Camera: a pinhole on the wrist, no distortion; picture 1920 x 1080 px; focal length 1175.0 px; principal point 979.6 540.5 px. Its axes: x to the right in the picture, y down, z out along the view. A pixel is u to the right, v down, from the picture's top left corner.
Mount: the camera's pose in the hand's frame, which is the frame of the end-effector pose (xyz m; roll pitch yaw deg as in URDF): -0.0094 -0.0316 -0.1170 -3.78 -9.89 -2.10
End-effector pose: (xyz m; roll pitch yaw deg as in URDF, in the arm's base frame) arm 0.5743 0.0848 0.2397 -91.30 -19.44 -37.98
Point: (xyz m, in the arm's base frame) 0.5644 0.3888 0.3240
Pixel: 716 57
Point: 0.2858 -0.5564 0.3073
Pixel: behind the camera
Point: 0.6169 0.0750 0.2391
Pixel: 1595 889
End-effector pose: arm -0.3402 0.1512 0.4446 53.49 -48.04 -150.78
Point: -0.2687 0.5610 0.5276
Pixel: 949 544
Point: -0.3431 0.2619 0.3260
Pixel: 468 53
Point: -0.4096 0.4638 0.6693
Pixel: 1475 536
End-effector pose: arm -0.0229 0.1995 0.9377 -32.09 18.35 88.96
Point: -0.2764 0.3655 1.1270
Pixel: 1452 817
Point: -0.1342 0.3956 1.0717
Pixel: 1765 594
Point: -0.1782 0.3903 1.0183
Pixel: 1833 868
